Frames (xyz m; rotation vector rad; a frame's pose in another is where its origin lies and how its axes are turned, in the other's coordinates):
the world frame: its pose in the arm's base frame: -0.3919 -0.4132 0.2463 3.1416 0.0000 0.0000
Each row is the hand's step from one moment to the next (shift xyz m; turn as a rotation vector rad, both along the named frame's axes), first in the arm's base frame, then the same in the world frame.
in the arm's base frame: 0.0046 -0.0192 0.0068 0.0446 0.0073 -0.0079
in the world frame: 0.0046 0.0192 -0.0068 0.0446 -0.0073 0.0079
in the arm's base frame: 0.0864 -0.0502 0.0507 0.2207 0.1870 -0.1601
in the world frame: 0.0864 0.0502 -0.0507 0.2207 -0.1870 0.1601
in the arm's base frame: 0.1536 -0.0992 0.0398 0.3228 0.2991 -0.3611
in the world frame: 0.1536 0.0992 -0.0398 0.3228 -0.2991 0.3611
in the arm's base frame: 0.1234 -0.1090 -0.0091 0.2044 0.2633 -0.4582
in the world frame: 0.1234 0.1090 0.0091 0.2044 -0.2633 0.4582
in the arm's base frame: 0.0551 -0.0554 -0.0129 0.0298 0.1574 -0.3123
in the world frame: 0.0551 0.0554 0.0129 0.0298 -0.1574 0.3123
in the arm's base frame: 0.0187 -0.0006 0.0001 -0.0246 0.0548 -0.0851
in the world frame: 0.0187 0.0006 -0.0001 -0.0246 -0.0548 0.0851
